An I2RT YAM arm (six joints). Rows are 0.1 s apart.
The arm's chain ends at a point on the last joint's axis. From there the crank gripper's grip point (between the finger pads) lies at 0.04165 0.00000 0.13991 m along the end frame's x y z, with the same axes.
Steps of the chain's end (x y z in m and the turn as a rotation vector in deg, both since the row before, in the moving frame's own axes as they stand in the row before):
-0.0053, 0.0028, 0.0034, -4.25, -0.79, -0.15
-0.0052, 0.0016, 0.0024, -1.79, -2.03, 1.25
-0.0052, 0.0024, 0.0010, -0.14, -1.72, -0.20
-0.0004, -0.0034, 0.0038, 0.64, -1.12, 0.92
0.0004, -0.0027, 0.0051, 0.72, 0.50, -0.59
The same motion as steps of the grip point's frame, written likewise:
-0.0072, 0.0131, 0.0036, -4.25, -0.79, -0.15
-0.0102, 0.0068, 0.0037, -1.79, -2.03, 1.25
-0.0094, 0.0026, 0.0022, -0.14, -1.72, -0.20
-0.0031, -0.0043, 0.0046, 0.64, -1.12, 0.92
0.0016, -0.0049, 0.0047, 0.72, 0.50, -0.59

